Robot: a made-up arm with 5 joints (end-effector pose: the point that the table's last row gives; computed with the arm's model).
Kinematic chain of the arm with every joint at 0, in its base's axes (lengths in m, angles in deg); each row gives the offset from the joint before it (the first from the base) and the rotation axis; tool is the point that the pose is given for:
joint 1: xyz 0 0 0.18 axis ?
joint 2: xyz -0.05 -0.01 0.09 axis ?
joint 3: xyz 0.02 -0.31 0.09 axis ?
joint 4: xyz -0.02 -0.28 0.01 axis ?
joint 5: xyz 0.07 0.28 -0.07 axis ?
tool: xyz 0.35 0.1 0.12
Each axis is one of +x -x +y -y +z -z.
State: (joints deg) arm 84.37 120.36 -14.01 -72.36 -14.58
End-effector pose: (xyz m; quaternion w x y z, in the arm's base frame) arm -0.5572 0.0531 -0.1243 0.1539 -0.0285 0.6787 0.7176
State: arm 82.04 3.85 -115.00 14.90 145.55
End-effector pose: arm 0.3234 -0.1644 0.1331 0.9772 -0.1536 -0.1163 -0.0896
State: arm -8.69 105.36 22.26 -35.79 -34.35
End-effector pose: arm -0.3847 -0.0358 0.5577 0.2454 -0.2672 -0.8778 -0.3129
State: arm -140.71 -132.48 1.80 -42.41 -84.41
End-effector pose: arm -0.1377 -0.1064 0.6027 0.2717 0.6522 -0.6312 0.3199
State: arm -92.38 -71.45 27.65 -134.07 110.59
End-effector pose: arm 0.2842 0.5082 0.4591 0.8108 0.1834 0.3289 0.4481
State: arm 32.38 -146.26 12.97 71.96 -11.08
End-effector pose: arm -0.3518 -0.3812 0.2447 0.3030 0.1486 -0.8469 -0.4110
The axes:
joint 1: +x
joint 2: -y
joint 3: -x
joint 4: +y
joint 5: +x

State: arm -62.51 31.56 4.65 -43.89 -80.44
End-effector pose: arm 0.1531 0.3958 0.5773 0.2129 -0.7622 -0.6046 -0.0910
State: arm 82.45 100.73 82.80 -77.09 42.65
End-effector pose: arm -0.2019 -0.0558 0.3026 0.5810 -0.2857 -0.6591 -0.3826
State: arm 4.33 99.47 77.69 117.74 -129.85
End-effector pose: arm 0.0072 -0.5415 -0.1612 0.5299 -0.5921 0.5957 -0.1175
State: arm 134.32 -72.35 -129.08 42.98 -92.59
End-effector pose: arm 0.4211 0.0243 0.0938 0.0962 -0.8980 -0.0654 -0.4243
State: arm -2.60 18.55 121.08 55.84 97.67
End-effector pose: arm 0.0649 -0.5102 0.7265 0.8263 -0.1245 -0.3032 -0.4581
